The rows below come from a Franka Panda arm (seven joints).
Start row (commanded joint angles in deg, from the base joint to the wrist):
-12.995, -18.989, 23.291, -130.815, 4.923, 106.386, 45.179
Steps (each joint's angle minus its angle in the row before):
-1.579, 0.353, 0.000, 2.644, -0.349, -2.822, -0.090
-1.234, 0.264, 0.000, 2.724, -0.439, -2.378, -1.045
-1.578, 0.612, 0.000, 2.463, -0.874, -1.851, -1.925
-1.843, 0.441, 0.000, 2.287, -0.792, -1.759, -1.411
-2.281, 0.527, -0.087, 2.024, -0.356, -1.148, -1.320
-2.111, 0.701, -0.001, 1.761, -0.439, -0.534, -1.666
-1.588, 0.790, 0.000, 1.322, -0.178, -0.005, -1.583
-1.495, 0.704, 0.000, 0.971, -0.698, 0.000, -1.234
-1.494, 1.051, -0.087, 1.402, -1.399, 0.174, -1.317
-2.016, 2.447, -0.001, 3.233, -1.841, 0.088, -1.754
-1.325, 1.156, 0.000, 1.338, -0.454, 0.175, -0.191
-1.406, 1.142, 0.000, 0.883, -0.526, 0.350, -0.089
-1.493, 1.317, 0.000, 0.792, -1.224, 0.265, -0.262
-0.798, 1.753, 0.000, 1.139, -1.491, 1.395, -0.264
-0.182, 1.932, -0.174, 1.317, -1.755, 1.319, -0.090
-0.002, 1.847, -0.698, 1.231, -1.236, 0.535, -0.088
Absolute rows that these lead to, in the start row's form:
-14.574, -18.636, 23.291, -128.171, 4.574, 103.564, 45.089
-15.808, -18.372, 23.291, -125.447, 4.135, 101.186, 44.044
-17.386, -17.760, 23.291, -122.984, 3.261, 99.335, 42.119
-19.229, -17.319, 23.291, -120.697, 2.469, 97.576, 40.708
-21.510, -16.792, 23.204, -118.673, 2.113, 96.428, 39.388
-23.621, -16.091, 23.203, -116.912, 1.674, 95.894, 37.722
-25.209, -15.301, 23.203, -115.590, 1.496, 95.889, 36.139
-26.704, -14.597, 23.203, -114.619, 0.798, 95.889, 34.905
-28.198, -13.546, 23.116, -113.217, -0.601, 96.063, 33.588
-30.214, -11.099, 23.115, -109.984, -2.442, 96.151, 31.834
-31.539, -9.943, 23.115, -108.646, -2.896, 96.326, 31.643
-32.945, -8.801, 23.115, -107.763, -3.422, 96.676, 31.554
-34.438, -7.484, 23.115, -106.971, -4.646, 96.941, 31.292
-35.236, -5.731, 23.115, -105.832, -6.137, 98.336, 31.028
-35.418, -3.799, 22.941, -104.515, -7.892, 99.655, 30.938
-35.420, -1.952, 22.243, -103.284, -9.128, 100.190, 30.850

